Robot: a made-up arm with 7 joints. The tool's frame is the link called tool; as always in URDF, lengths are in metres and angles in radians. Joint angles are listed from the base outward. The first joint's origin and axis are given. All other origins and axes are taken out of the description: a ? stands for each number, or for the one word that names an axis. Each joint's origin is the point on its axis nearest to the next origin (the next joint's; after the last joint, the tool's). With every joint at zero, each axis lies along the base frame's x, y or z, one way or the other. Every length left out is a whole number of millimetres.
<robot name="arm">
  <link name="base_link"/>
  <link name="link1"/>
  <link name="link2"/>
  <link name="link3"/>
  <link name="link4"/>
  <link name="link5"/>
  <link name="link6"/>
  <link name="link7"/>
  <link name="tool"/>
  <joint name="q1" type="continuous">
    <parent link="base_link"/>
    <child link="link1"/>
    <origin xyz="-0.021 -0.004 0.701" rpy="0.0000 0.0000 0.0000"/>
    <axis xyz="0 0 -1"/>
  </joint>
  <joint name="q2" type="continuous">
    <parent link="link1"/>
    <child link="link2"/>
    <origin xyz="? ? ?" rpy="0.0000 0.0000 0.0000"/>
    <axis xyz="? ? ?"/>
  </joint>
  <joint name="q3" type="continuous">
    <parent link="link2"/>
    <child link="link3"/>
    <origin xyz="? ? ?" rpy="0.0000 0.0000 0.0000"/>
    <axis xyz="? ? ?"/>
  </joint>
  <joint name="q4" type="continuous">
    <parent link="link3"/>
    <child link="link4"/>
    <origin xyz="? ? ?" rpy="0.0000 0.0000 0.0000"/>
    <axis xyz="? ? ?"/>
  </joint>
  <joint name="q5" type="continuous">
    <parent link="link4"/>
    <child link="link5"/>
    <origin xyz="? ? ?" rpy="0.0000 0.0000 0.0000"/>
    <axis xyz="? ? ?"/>
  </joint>
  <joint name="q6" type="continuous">
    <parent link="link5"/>
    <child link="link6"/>
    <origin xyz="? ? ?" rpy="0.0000 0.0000 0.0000"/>
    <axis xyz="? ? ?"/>
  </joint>
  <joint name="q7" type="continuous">
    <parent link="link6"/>
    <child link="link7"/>
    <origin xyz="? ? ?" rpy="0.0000 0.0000 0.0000"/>
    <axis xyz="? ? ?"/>
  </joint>
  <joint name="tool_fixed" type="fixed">
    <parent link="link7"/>
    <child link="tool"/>
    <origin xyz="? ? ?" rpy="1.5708 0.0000 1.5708"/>
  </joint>
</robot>
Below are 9 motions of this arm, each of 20 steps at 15 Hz.
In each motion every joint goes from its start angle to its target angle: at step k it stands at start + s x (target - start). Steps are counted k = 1, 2, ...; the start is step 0. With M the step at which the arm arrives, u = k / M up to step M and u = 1 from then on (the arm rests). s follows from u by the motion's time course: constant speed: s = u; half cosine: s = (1 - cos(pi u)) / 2; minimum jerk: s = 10 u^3 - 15 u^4 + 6 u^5.
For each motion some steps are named. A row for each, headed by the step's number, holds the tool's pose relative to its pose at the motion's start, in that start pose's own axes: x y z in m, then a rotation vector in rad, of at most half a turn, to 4 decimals.
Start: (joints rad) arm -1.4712 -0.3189 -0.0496 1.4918 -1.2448 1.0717 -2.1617
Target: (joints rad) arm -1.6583 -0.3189 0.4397 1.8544 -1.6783 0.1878 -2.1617
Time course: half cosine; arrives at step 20
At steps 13, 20:
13: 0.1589 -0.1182 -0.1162 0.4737 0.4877 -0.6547
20: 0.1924 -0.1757 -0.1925 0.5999 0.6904 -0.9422

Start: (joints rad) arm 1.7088 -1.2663 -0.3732 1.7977 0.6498 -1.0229 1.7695
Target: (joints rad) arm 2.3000 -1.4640 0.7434 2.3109 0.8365 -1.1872 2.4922
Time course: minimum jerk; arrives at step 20
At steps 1, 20:
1: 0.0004 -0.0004 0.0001 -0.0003 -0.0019 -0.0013
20: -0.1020 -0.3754 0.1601 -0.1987 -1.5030 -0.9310

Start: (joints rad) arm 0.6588 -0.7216 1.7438 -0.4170 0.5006 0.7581 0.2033
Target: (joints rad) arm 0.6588 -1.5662 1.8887 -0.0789 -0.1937 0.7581 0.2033
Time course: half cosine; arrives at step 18
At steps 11, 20:
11: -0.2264 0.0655 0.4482 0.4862 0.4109 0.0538
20: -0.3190 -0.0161 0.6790 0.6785 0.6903 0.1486

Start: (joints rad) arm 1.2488 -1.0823 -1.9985 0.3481 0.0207 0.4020 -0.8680
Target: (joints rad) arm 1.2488 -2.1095 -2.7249 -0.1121 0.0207 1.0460 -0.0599
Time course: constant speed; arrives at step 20
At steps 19, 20:
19: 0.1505 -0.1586 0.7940 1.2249 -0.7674 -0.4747
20: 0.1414 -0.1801 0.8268 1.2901 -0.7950 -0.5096

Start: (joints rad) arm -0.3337 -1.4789 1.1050 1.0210 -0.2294 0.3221 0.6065
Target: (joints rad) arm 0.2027 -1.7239 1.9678 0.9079 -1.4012 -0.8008 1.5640
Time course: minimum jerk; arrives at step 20
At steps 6, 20:
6: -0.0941 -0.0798 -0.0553 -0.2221 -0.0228 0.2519
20: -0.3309 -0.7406 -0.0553 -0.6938 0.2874 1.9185

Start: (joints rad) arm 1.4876 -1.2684 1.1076 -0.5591 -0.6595 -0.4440 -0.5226
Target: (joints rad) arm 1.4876 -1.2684 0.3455 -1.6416 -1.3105 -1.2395 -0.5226
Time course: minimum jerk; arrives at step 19
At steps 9, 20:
9: 0.0921 -0.0535 -0.3002 -0.8359 0.5428 -0.2888
20: 0.0601 -0.3411 -0.5479 -1.8649 1.0860 -0.5990

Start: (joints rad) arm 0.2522 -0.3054 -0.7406 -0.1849 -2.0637 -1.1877 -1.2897
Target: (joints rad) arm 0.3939 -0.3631 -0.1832 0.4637 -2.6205 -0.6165 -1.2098
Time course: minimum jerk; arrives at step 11
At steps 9, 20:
9: 0.0441 0.0771 -0.1812 -0.0656 -0.4790 0.1718
20: 0.0528 0.0829 -0.1832 -0.0663 -0.4887 0.1691

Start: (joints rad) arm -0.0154 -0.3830 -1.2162 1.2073 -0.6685 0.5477 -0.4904
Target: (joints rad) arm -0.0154 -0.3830 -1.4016 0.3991 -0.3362 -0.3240 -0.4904
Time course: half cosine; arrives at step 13
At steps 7, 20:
7: 0.2566 -0.1712 -0.0749 -0.5906 -0.2195 -0.6259
20: 0.3647 -0.4045 -0.0777 -1.0662 -0.2565 -1.1647

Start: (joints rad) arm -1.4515 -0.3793 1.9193 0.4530 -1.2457 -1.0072 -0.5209
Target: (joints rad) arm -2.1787 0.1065 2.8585 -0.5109 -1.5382 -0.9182 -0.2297
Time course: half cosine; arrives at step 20
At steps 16, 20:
16: 0.5958 -0.3299 0.1640 0.4481 0.6969 -0.4632
20: 0.6661 -0.3712 0.1297 0.4840 0.7937 -0.5206

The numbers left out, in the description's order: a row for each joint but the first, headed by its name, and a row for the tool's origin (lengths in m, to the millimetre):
q2: xyz 0.021 -0.015 0.000, axis 0 1 0
q3: xyz -0.012 0.000 0.360, axis 0 0 -1
q4: xyz -0.022 -0.049 0.000, axis 0 1 0
q5: xyz -0.020 0.000 0.439, axis 0 0 -1
q6: xyz -0.029 -0.049 0.000, axis 0 1 0
q7: xyz -0.011 0.000 0.147, axis 0 0 -1
tool: xyz 0.007 0.012 0.000

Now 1 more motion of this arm.
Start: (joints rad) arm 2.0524 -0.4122 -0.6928 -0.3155 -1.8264 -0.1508 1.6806
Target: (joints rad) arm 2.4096 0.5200 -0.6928 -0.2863 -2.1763 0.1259 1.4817
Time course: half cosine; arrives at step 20
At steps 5, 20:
5: -0.0715 -0.0133 0.0930 0.1012 -0.0022 0.0362
20: -0.6037 -0.2982 0.3065 0.4530 -0.0157 0.4437

